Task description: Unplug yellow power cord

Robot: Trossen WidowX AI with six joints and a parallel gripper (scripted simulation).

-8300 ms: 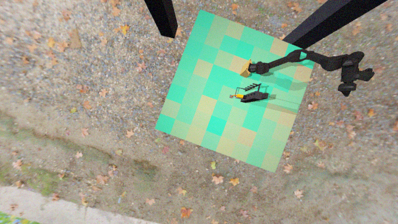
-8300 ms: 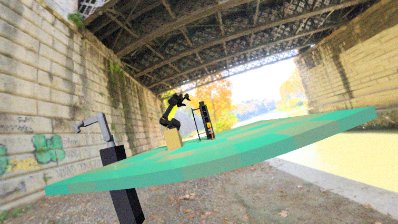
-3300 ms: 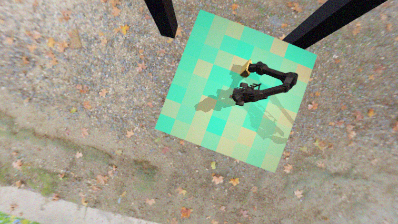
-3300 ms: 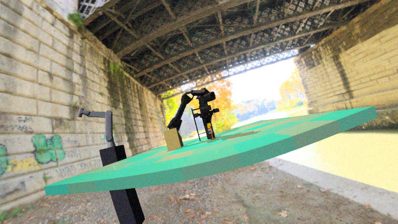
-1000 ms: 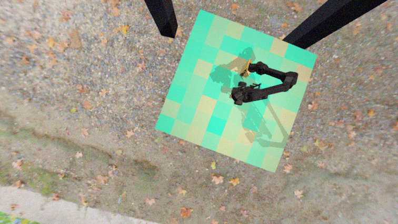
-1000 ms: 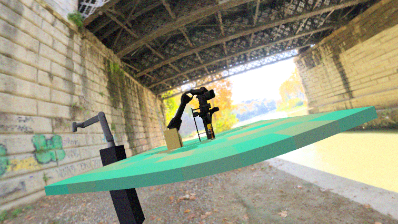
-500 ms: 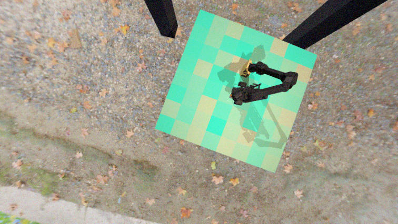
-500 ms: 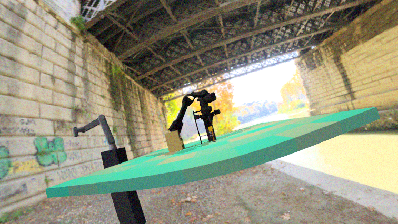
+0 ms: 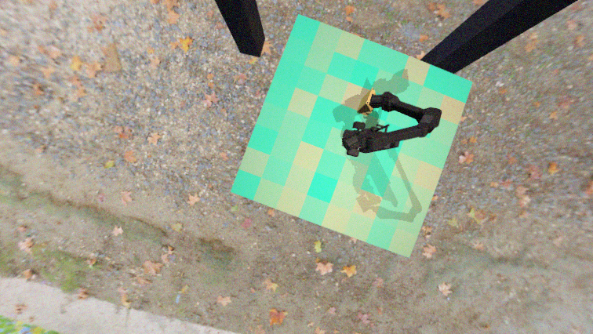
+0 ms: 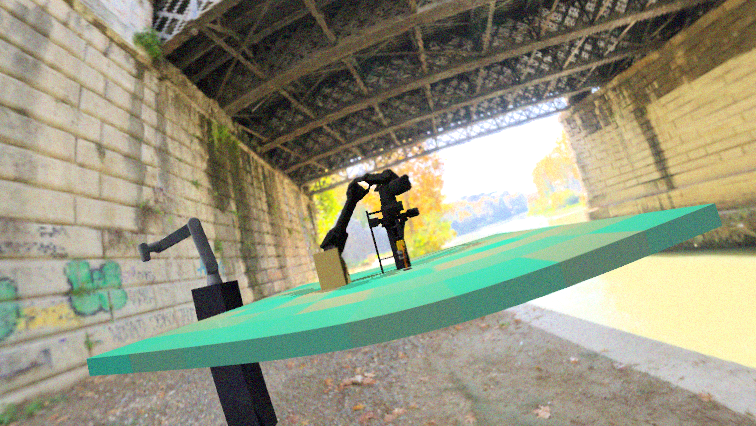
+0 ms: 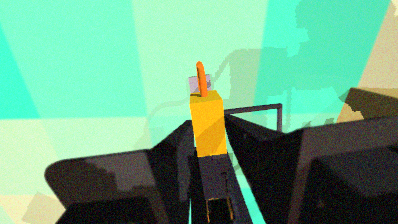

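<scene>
Right now my gripper tip is 3 cm to the right of the yellow plug and 1 cm above it.
</scene>
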